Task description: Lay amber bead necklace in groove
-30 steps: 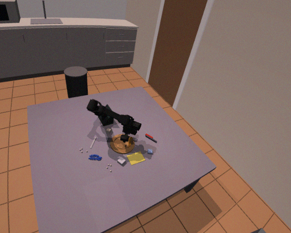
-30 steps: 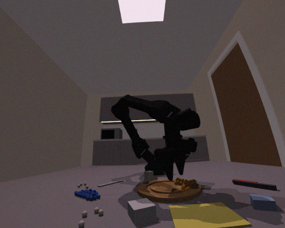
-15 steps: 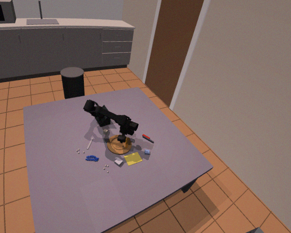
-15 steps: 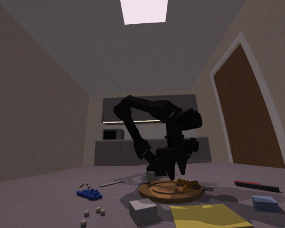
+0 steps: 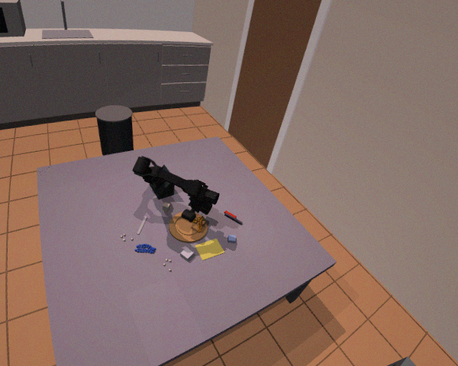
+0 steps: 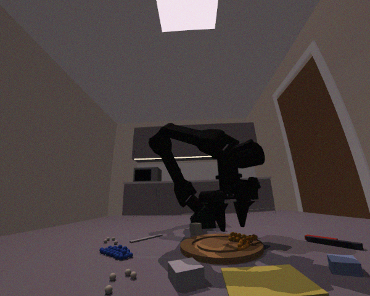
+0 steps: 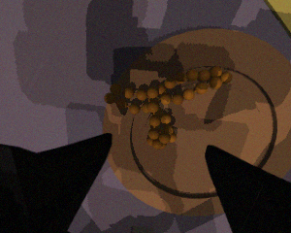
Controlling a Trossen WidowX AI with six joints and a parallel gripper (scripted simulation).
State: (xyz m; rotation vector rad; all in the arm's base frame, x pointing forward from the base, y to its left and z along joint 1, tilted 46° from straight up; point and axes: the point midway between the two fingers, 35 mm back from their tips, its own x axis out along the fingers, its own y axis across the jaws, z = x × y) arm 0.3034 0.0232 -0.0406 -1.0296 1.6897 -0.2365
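Right now my gripper tip is 40 mm to the left of the round wooden bead board, 30 mm above it and 20 mm short of it. Also, from my gripper tip: grey block (160 mm ahead, 140 mm to the right, 30 mm below); then red-and-black tool (210 mm to the left, 70 mm ahead, 30 mm below); then yellow pad (190 mm ahead, 40 mm below, 20 mm to the right).
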